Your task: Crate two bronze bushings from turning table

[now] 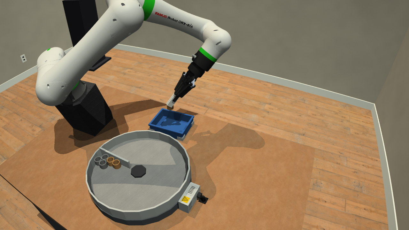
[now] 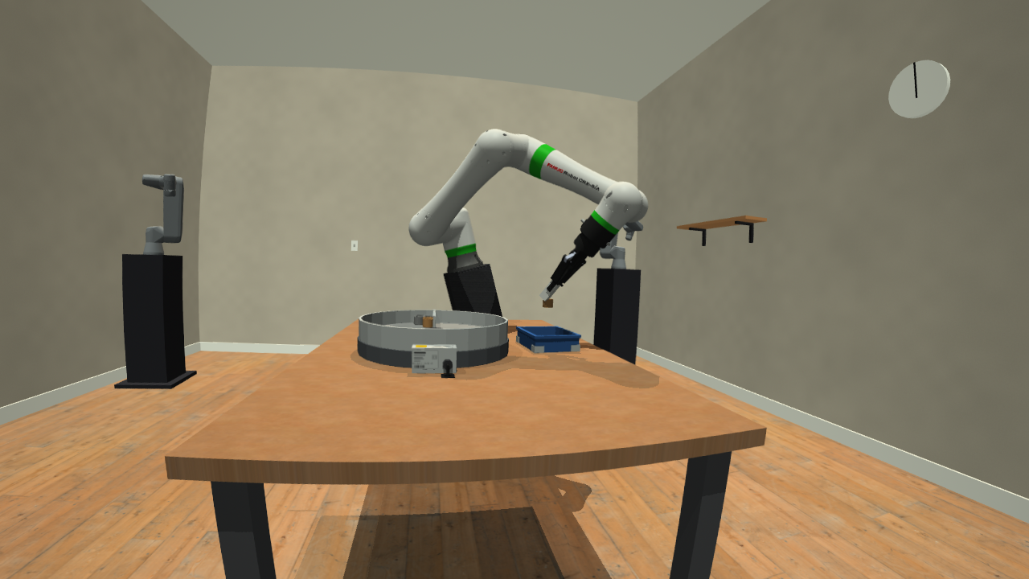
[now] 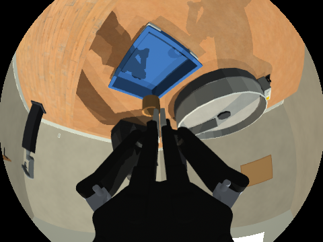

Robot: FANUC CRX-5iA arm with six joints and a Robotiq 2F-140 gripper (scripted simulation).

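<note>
Right now the blue crate is 2 cm behind my hand and 15 cm below it. From my hand the other things lie so: grey turning table (1 cm behind, 35 cm to the right, 13 cm below).
</note>
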